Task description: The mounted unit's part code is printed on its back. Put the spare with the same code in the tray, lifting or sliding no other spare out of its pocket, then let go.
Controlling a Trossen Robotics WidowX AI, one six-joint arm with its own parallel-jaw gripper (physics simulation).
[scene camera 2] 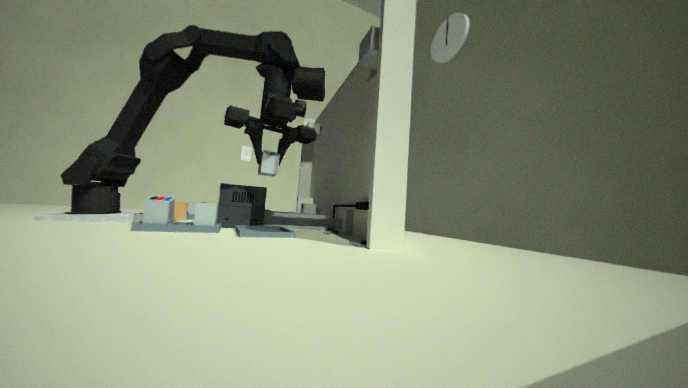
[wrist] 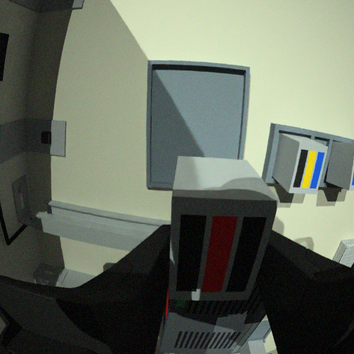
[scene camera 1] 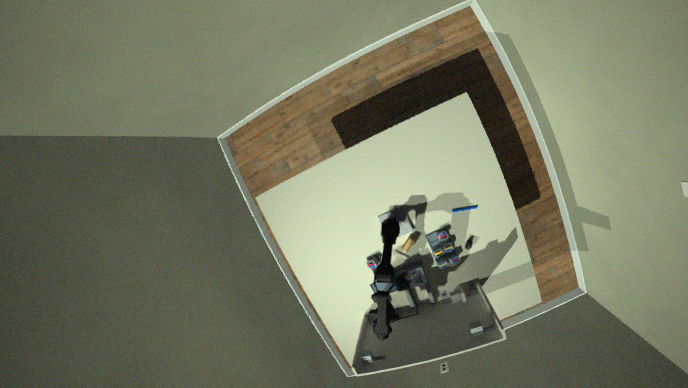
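Pixels of known places: gripper, fingertip midpoint: (scene camera 2: 268,165); arm's base at its link origin: (scene camera 2: 95,213) (scene camera 1: 391,224).
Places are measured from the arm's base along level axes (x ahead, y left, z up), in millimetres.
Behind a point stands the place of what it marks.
My gripper (scene camera 2: 270,159) {x 348, y -121, z 129 mm} (wrist: 209,232) is shut on a light grey spare (scene camera 2: 269,164) {x 351, y -151, z 128 mm} (wrist: 220,260), whose face toward the wrist camera has black, dark red and black stripes. It holds the spare high above table level. The shallow blue-grey tray (scene camera 2: 265,231) {x 355, y -129, z -12 mm} (wrist: 215,100) holds no spare; in the wrist view the held spare overlaps its lower right edge. A dark vented housing (scene camera 1: 412,276) {x 281, y 35, z 86 mm} (scene camera 2: 242,205) {x 299, y -61, z 39 mm} stands by the tray; I cannot make out the mounted unit's code. The big pocket rack (scene camera 1: 434,241) {x 161, y 194, z -3 mm} holds several striped spares.
A small rack (scene camera 2: 175,227) {x 207, y -180, z -6 mm} (wrist: 272,150) beside the tray holds a spare with black, yellow and blue stripes (wrist: 311,169) and others. A tan block (scene camera 1: 411,242) {x 115, y 76, z 36 mm} (scene camera 2: 181,211) {x 151, y 32, z 13 mm} and a blue bar (scene camera 1: 465,208) {x 40, y 399, z -4 mm} lie on the table. A grey panel (scene camera 1: 435,325) stands behind the housing.
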